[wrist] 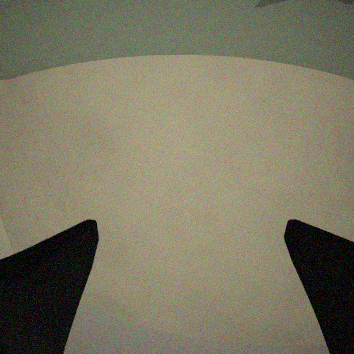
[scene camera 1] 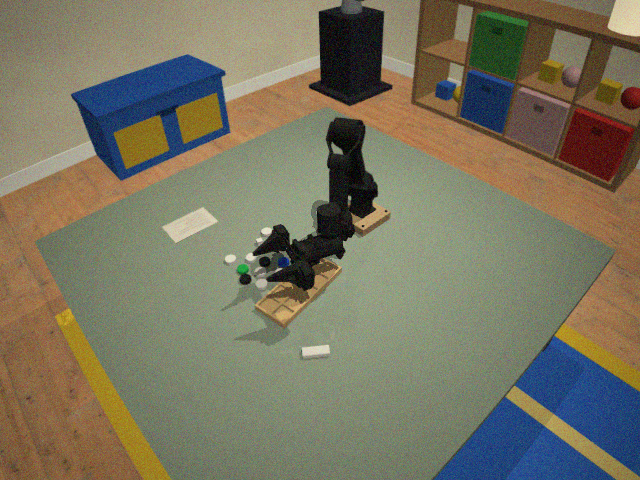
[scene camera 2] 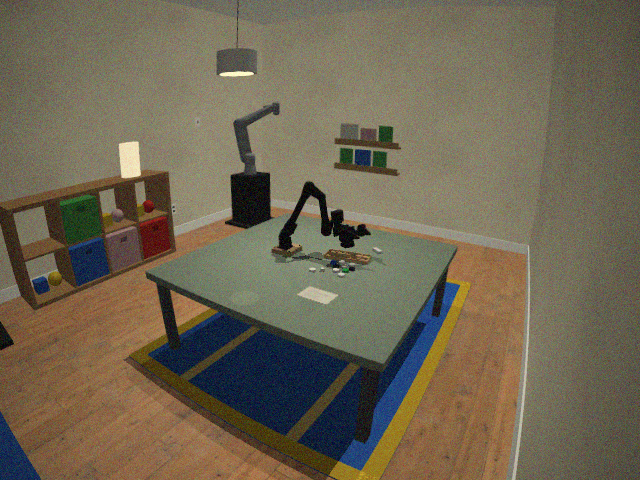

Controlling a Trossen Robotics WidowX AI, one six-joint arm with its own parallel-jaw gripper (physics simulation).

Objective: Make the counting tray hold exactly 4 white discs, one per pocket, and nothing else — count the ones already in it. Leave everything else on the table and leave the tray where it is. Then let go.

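The wooden counting tray (scene camera 1: 269, 315) (scene camera 2: 347, 260) lies flat, with pockets in two rows. No disc shows in its visible pockets; the arm and its shadow hide some. White discs (scene camera 1: 230, 258) (scene camera 2: 341, 274) lie loose beside the tray, among a green disc (scene camera 1: 242, 268) (scene camera 2: 345, 270), black discs (scene camera 1: 245, 279) and a blue piece (scene camera 1: 283, 261) (scene camera 2: 333, 263). My gripper (scene camera 1: 261, 267) (wrist: 195, 231) is open and empty. It is raised above the table, and in scene view 1 its fingers overlap the tray and the loose discs. The wrist view shows no tray or discs.
A white block (scene camera 1: 315, 351) (scene camera 2: 376, 250) lies past the tray, on the side away from the discs. A pale card (scene camera 1: 189, 224) (scene camera 2: 317, 295) lies flat beyond the discs. The arm's wooden base (scene camera 1: 376, 219) (scene camera 2: 286, 251) stands on the green table (scene camera 1: 413, 330) (scene camera 2: 232, 279).
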